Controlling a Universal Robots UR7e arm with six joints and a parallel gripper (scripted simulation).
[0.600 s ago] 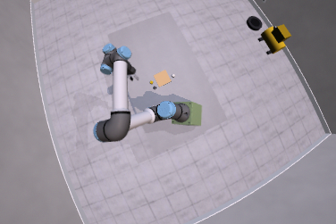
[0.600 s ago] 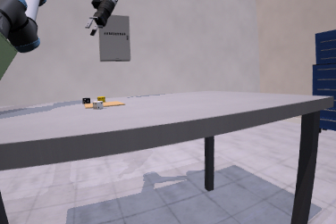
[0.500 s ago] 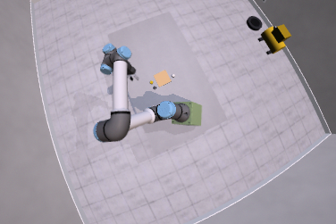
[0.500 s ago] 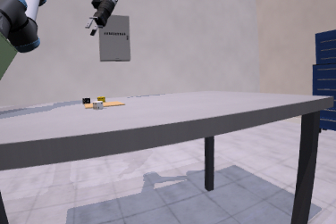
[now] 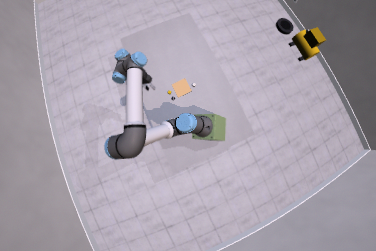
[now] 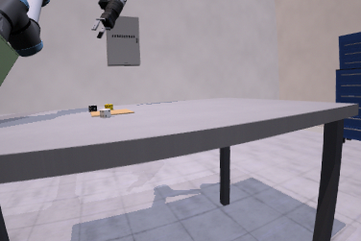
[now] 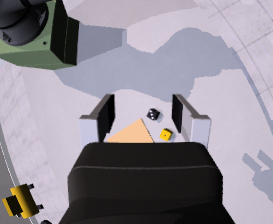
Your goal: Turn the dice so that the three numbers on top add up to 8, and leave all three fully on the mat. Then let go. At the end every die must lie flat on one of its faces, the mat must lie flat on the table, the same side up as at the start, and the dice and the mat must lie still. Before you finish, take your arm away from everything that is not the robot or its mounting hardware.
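Right now the white die is 350 mm to the right of my hand, 350 mm below it and 20 mm ahead of it. Round my hand: mat: 360 mm below, 240 mm to the right, 40 mm ahead; then yellow die: 350 mm below, 120 mm to the right, 30 mm ahead.
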